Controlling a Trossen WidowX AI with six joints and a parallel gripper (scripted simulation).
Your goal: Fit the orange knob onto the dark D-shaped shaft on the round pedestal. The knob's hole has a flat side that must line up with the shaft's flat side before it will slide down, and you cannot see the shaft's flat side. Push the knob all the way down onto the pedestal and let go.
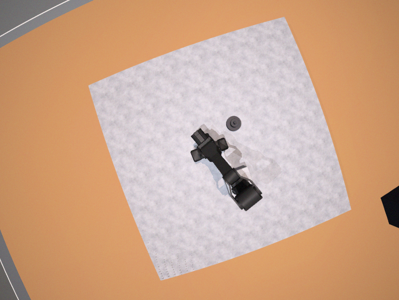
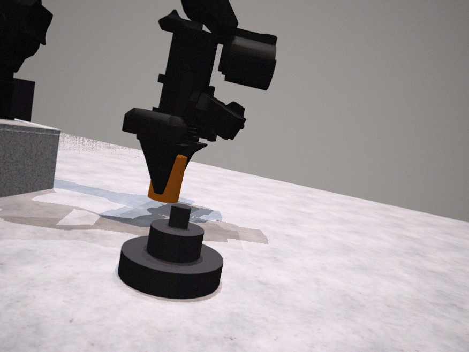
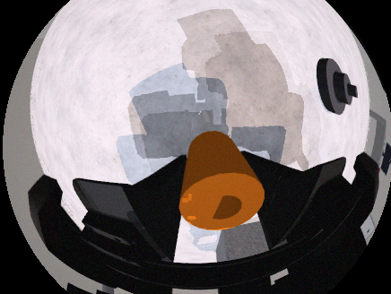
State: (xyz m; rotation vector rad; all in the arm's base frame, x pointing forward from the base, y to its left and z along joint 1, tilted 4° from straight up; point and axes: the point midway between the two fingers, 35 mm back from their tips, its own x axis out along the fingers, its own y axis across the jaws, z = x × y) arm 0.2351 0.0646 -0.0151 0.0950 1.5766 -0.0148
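Right now the round pedestal is 19 cm to the right of my gripper tip and 7 cm ahead of it. Round my gripper tip: orange knob (2 cm above).
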